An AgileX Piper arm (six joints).
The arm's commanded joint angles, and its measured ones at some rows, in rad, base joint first. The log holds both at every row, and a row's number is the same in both.
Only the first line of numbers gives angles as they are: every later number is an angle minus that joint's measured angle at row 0.
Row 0, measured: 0.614 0.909 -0.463 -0.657 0.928 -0.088
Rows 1 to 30, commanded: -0.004 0.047 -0.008 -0.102 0.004 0.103; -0.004 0.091 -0.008 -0.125 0.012 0.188; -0.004 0.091 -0.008 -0.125 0.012 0.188; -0.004 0.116 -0.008 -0.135 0.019 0.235; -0.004 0.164 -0.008 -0.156 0.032 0.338; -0.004 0.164 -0.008 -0.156 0.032 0.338; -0.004 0.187 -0.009 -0.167 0.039 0.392; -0.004 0.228 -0.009 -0.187 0.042 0.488; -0.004 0.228 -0.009 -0.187 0.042 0.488; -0.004 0.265 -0.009 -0.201 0.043 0.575; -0.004 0.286 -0.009 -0.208 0.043 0.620; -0.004 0.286 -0.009 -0.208 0.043 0.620; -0.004 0.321 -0.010 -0.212 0.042 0.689; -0.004 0.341 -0.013 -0.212 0.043 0.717; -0.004 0.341 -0.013 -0.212 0.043 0.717; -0.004 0.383 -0.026 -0.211 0.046 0.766; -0.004 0.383 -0.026 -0.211 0.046 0.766; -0.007 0.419 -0.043 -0.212 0.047 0.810; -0.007 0.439 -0.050 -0.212 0.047 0.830; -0.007 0.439 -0.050 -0.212 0.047 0.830; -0.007 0.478 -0.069 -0.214 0.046 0.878; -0.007 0.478 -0.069 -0.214 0.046 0.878; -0.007 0.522 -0.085 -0.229 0.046 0.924; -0.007 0.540 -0.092 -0.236 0.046 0.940; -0.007 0.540 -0.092 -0.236 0.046 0.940; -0.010 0.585 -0.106 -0.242 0.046 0.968; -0.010 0.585 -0.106 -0.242 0.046 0.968; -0.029 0.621 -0.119 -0.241 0.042 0.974; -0.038 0.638 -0.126 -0.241 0.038 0.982; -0.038 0.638 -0.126 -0.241 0.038 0.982
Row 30, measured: -0.023 0.615 -0.113 -0.182 -0.001 0.960
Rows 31 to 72, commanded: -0.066 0.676 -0.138 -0.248 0.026 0.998; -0.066 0.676 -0.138 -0.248 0.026 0.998; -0.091 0.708 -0.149 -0.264 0.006 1.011; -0.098 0.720 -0.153 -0.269 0.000 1.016; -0.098 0.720 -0.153 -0.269 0.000 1.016; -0.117 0.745 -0.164 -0.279 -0.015 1.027; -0.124 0.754 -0.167 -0.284 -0.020 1.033; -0.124 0.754 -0.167 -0.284 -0.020 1.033; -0.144 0.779 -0.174 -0.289 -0.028 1.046; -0.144 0.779 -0.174 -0.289 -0.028 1.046; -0.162 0.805 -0.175 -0.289 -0.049 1.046; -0.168 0.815 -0.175 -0.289 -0.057 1.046; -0.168 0.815 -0.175 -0.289 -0.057 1.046; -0.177 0.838 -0.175 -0.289 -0.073 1.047; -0.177 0.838 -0.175 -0.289 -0.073 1.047; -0.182 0.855 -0.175 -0.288 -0.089 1.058; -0.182 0.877 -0.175 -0.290 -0.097 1.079; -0.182 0.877 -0.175 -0.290 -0.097 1.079; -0.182 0.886 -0.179 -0.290 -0.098 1.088; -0.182 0.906 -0.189 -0.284 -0.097 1.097; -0.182 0.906 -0.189 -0.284 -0.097 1.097; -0.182 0.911 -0.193 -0.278 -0.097 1.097; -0.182 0.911 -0.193 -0.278 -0.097 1.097; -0.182 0.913 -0.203 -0.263 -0.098 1.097; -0.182 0.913 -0.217 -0.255 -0.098 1.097; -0.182 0.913 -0.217 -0.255 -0.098 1.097; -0.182 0.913 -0.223 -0.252 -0.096 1.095; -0.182 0.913 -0.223 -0.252 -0.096 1.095; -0.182 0.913 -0.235 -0.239 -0.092 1.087; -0.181 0.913 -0.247 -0.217 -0.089 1.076; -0.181 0.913 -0.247 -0.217 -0.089 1.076; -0.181 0.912 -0.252 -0.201 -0.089 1.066; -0.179 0.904 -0.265 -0.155 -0.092 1.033; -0.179 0.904 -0.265 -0.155 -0.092 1.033; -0.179 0.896 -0.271 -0.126 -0.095 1.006; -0.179 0.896 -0.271 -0.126 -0.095 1.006; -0.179 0.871 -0.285 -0.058 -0.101 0.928; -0.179 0.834 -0.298 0.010 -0.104 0.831; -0.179 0.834 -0.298 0.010 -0.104 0.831; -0.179 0.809 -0.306 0.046 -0.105 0.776; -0.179 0.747 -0.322 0.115 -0.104 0.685; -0.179 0.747 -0.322 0.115 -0.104 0.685
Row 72, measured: -0.176 0.815 -0.305 0.030 -0.111 0.819
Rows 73 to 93, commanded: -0.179 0.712 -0.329 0.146 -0.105 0.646; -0.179 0.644 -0.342 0.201 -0.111 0.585; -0.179 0.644 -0.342 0.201 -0.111 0.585; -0.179 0.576 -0.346 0.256 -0.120 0.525; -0.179 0.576 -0.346 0.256 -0.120 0.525; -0.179 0.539 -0.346 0.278 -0.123 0.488; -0.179 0.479 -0.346 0.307 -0.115 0.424; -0.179 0.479 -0.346 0.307 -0.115 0.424; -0.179 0.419 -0.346 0.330 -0.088 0.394; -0.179 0.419 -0.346 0.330 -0.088 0.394; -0.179 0.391 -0.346 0.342 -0.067 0.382; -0.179 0.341 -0.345 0.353 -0.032 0.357; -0.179 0.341 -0.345 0.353 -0.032 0.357; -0.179 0.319 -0.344 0.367 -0.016 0.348; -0.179 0.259 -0.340 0.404 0.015 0.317; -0.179 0.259 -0.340 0.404 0.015 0.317; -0.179 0.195 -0.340 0.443 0.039 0.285; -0.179 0.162 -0.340 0.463 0.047 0.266; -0.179 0.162 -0.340 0.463 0.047 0.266; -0.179 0.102 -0.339 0.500 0.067 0.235; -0.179 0.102 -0.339 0.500 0.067 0.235
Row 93, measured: -0.176 0.183 -0.344 0.443 0.030 0.293
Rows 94 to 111, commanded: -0.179 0.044 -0.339 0.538 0.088 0.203; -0.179 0.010 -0.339 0.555 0.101 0.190; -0.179 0.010 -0.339 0.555 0.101 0.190; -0.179 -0.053 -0.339 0.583 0.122 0.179; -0.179 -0.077 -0.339 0.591 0.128 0.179; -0.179 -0.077 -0.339 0.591 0.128 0.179; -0.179 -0.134 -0.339 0.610 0.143 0.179; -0.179 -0.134 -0.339 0.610 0.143 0.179; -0.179 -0.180 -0.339 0.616 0.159 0.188; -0.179 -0.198 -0.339 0.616 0.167 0.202; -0.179 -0.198 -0.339 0.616 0.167 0.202; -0.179 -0.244 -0.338 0.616 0.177 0.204; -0.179 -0.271 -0.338 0.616 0.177 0.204; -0.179 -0.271 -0.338 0.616 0.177 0.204; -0.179 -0.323 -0.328 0.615 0.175 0.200; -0.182 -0.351 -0.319 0.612 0.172 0.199; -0.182 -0.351 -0.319 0.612 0.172 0.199; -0.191 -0.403 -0.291 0.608 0.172 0.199
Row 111, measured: -0.176 -0.344 -0.322 0.610 0.168 0.199
